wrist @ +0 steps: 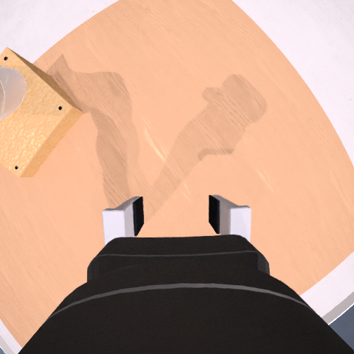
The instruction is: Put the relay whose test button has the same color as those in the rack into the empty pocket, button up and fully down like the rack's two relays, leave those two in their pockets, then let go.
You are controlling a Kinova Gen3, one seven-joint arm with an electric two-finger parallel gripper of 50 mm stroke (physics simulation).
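My gripper is open, its two fingers wide apart with nothing between them, above the wood-grain surface. The relays and the rack with its pockets do not show in the wrist view, so no test button color can be told.
A yellow-tan block with small dark holes near its corners and a translucent, pale rounded thing on it stands at the left edge, partly cut off. The wood-grain surface has a pale border. Shadows fall across its middle.
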